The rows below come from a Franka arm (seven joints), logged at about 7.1 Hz.
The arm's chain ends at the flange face. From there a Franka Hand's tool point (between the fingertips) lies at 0.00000 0.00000 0.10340 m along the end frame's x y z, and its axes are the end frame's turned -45 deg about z.
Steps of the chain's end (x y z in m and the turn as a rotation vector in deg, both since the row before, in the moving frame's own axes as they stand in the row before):
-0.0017, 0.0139, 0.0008, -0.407, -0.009, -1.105
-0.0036, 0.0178, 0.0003, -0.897, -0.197, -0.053
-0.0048, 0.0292, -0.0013, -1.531, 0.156, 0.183
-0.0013, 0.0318, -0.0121, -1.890, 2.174, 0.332
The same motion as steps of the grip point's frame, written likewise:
-0.0116, 0.0091, 0.0008, -0.281, -0.294, -1.105
-0.0165, 0.0109, 0.0003, -0.495, -0.774, -0.053
-0.0258, 0.0194, -0.0013, -1.193, -0.972, 0.183
-0.0231, 0.0268, -0.0122, -2.874, 0.201, 0.332

